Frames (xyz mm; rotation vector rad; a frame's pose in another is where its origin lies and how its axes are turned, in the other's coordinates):
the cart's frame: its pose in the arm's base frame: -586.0 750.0 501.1 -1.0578 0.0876 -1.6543
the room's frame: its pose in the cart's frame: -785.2 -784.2 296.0 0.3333 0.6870 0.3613
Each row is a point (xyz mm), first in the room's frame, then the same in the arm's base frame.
Working: the room's frame: its pose in the arm's base frame: -984.3 1817.2 647.8 -0.1762 0.4117 -1.5589

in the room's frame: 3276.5 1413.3 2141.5
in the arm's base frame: 982.4 -1716.0 1631.0
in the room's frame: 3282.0 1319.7 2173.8
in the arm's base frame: 906.8 -1727.8 1694.1
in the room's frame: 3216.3 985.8 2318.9
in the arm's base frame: 651.2 -1689.9 1958.8
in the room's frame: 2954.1 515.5 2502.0
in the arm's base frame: 290.1 -1465.5 2336.6
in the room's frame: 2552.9 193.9 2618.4
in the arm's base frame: 48.5 -1091.3 2618.7
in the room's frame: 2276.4 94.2 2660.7
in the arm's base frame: -18.3 -825.8 2733.7
